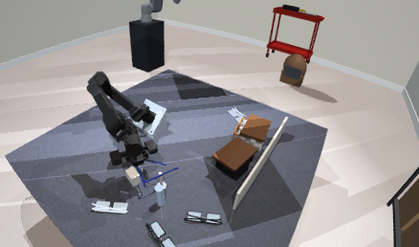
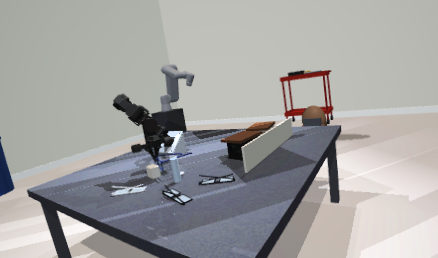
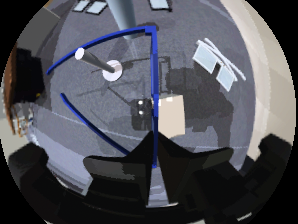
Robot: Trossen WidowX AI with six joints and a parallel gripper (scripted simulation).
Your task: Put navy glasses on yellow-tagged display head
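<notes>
Right now the white block is 3 cm to the right of my gripper tip and 4 cm below it. Round my gripper tip: white board 41 cm ahead, 40 cm to the left, 1 cm below.
</notes>
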